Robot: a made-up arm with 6 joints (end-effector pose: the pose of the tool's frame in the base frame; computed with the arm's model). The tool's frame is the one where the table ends.
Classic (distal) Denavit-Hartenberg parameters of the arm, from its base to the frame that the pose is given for. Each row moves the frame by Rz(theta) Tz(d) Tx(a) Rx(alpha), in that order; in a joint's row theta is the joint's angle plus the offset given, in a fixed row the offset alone. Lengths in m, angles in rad.
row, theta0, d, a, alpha
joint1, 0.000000, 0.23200, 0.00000, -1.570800
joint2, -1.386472, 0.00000, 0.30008, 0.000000
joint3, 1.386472, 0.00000, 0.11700, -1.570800
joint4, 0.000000, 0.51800, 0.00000, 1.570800
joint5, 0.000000, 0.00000, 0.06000, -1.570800
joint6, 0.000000, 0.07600, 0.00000, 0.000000
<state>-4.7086 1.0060 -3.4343 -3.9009 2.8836 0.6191</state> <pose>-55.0 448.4 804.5 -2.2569 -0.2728 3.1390</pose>
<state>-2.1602 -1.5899 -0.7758 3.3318 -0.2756 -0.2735</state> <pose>-31.0 -73.1 719.7 -0.2047 1.0352 -2.3376</pose>
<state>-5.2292 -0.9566 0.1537 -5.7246 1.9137 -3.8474</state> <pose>62.8 209.0 93.8 1.9533 -0.4188 -1.2387</pose>
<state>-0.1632 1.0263 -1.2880 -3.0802 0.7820 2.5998</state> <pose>555.7 -92.2 -222.4 2.4325 -0.8456 0.6403</pose>
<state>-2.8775 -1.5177 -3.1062 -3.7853 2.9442 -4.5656</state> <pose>745.9 155.8 167.5 1.9194 -0.7798 -1.4353</pose>
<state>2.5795 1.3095 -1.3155 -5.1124 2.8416 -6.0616</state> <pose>-367.4 144.6 -207.5 0.0628 0.2960 -1.5028</pose>
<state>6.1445 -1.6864 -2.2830 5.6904 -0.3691 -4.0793</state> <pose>-828.5 162.7 499.2 1.1426 -0.1503 -1.8641</pose>
